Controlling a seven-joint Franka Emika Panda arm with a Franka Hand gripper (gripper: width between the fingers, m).
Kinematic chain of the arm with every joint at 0, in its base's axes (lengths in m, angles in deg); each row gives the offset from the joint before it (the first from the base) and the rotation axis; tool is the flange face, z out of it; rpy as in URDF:
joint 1: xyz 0 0 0.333 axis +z
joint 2: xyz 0 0 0 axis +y
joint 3: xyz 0 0 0.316 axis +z
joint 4: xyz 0.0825 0 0 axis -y
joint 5: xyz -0.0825 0 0.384 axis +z
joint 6: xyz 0 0 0 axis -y
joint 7: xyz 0.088 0 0 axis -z
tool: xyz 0 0 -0.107 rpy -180 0 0
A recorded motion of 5 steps. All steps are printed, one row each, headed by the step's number.
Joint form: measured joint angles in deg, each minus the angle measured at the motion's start. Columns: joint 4, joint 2, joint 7, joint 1, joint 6, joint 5, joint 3.
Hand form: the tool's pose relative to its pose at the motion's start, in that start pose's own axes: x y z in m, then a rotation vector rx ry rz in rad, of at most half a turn. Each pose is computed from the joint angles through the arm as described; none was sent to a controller.
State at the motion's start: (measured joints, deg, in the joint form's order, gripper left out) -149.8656 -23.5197 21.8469 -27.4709 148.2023 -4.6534 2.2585
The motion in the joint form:
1: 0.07 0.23 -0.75 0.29 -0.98 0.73 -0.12
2: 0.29 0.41 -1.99 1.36 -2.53 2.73 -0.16
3: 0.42 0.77 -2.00 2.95 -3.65 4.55 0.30
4: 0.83 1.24 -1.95 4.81 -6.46 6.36 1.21
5: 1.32 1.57 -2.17 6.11 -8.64 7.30 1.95
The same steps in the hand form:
1: -0.0019 -0.0005 0.0027 0.0012 -0.0215 -0.0051
2: -0.0057 -0.0067 0.0045 0.0165 -0.0543 -0.0143
3: -0.0125 -0.0203 0.0069 0.0339 -0.0847 -0.0225
4: -0.0235 -0.0383 0.0100 0.0425 -0.1405 -0.0440
5: -0.0313 -0.0517 0.0109 0.0451 -0.1784 -0.0707

